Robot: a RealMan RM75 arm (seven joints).
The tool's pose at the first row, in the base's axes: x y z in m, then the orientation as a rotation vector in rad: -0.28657, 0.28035, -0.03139, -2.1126, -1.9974, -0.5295
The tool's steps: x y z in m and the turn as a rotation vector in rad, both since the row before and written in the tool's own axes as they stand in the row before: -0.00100, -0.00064, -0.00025, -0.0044, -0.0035, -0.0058; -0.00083, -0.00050, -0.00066, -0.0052, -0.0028, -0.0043; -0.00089, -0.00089, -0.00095, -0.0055, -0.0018, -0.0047; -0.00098, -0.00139, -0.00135, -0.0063, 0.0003, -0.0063; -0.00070, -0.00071, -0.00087, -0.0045, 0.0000, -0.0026; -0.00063, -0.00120, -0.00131, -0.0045, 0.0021, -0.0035; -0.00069, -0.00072, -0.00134, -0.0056, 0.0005, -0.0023
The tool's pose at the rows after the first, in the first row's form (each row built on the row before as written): -0.28727, 0.27938, -0.03161, -2.1124, -2.0067, -0.5320; -0.28787, 0.27840, -0.03137, -2.1135, -2.0140, -0.5358; -0.28890, 0.27729, -0.03093, -2.1137, -2.0213, -0.5410; -0.29049, 0.27598, -0.03023, -2.1114, -2.0294, -0.5493; -0.29133, 0.27506, -0.02978, -2.1116, -2.0331, -0.5548; -0.29272, 0.27408, -0.02898, -2.1095, -2.0367, -0.5624; -0.29365, 0.27300, -0.02811, -2.1102, -2.0399, -0.5696
